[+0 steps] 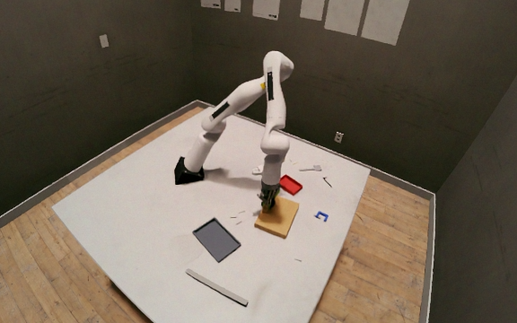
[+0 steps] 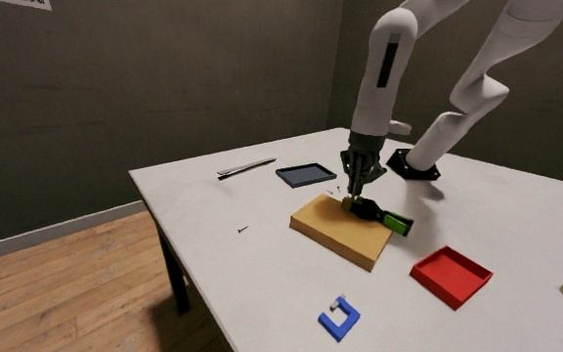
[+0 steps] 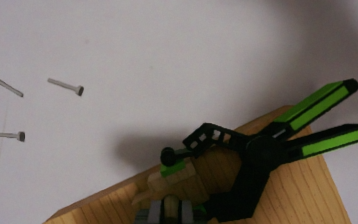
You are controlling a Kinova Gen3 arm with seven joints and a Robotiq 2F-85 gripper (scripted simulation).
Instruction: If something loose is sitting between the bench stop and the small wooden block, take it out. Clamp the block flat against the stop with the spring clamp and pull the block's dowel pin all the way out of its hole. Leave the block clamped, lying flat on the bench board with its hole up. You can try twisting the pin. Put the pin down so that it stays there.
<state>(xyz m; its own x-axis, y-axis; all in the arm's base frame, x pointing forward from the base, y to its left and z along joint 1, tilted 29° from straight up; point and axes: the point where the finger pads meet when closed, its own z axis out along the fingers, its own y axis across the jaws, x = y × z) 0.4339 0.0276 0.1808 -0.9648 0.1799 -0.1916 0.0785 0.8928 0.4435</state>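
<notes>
The dowel pin lies 20 mm below my hand. Round my hand: grey tray: 50 mm behind, 260 mm to the right, 90 mm below; red tray: 40 mm behind, 220 mm to the left, 90 mm below; small wooden block: 50 mm below.
</notes>
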